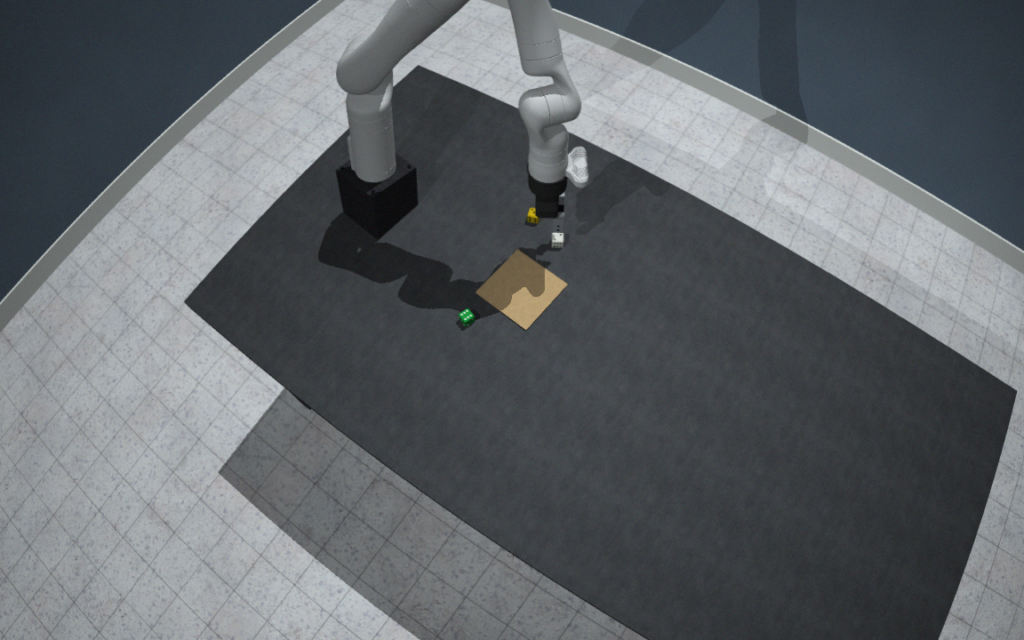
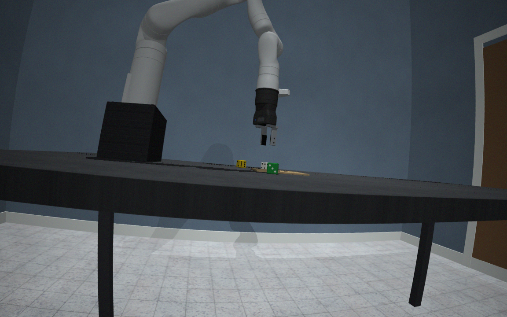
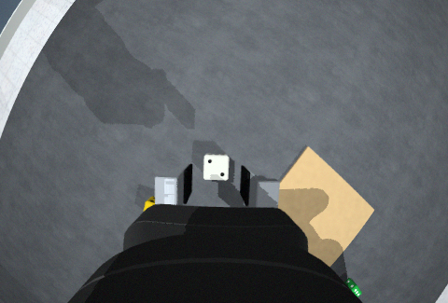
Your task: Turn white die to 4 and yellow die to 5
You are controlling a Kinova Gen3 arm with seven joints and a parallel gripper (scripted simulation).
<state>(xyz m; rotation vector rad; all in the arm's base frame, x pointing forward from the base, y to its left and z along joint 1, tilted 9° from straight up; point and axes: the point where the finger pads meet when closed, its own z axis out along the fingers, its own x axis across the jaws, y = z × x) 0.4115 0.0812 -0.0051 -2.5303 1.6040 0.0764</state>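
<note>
Right now the white die is 90 mm below my hand. The rest, counted from my hand: green die (260 mm to the right, 90 mm below, 80 mm behind); yellow die (90 mm below, 80 mm behind, 40 mm to the left); tan mat (140 mm to the right, 100 mm below, 10 mm behind).
</note>
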